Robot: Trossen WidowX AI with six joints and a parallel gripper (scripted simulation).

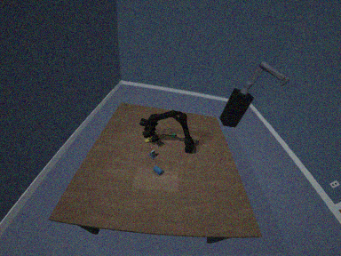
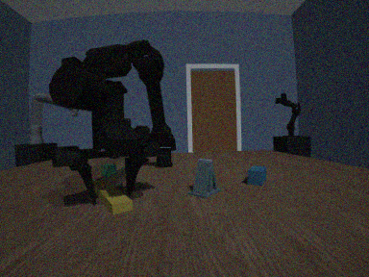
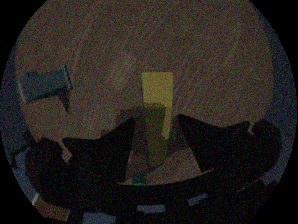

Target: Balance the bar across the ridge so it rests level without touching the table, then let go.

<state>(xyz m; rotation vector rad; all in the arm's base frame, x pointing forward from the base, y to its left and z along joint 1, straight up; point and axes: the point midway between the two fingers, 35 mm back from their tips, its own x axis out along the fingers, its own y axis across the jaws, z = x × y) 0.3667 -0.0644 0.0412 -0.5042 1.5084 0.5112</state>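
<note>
The yellow bar lies 20 mm to the right of my gripper tip and 20 mm behind it. Round my gripper tip: blue cube: 320 mm to the left, 100 mm behind, 10 mm above; dark green block: 220 mm behind, 90 mm to the right, 10 mm above.
</note>
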